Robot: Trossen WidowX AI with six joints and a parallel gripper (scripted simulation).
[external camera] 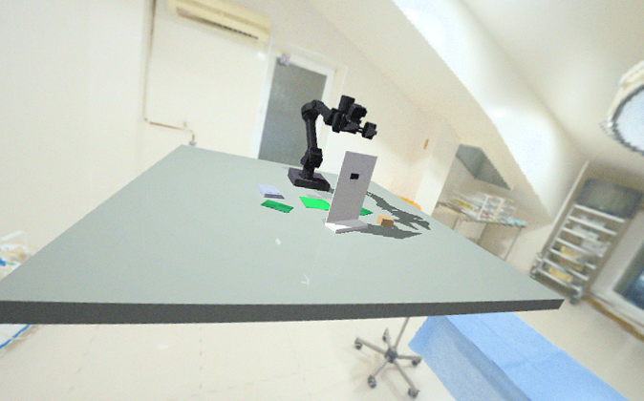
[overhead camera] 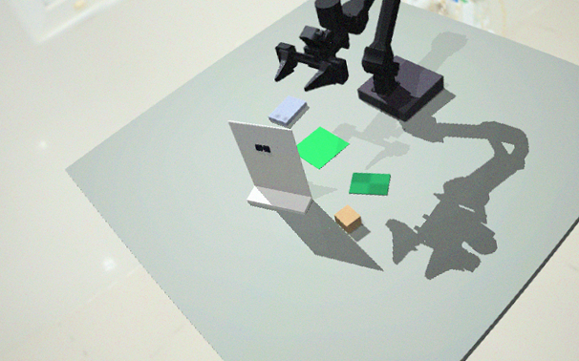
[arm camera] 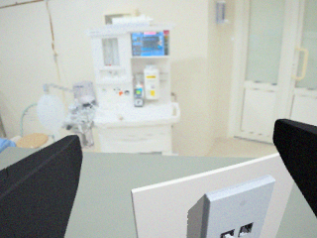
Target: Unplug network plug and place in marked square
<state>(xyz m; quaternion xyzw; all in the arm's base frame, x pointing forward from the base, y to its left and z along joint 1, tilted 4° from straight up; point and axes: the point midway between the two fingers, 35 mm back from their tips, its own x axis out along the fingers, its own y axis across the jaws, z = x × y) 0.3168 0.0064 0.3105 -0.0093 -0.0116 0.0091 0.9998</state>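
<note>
Now: the purple plug 7 cm ahead of my gripper tip, 6 cm to the right of it and 15 cm below it. Also, from my gripper tip: upright panel: 9 cm ahead, 6 cm to the right, 22 cm below; green marked square: 11 cm behind, 7 cm to the right, 33 cm below.
</note>
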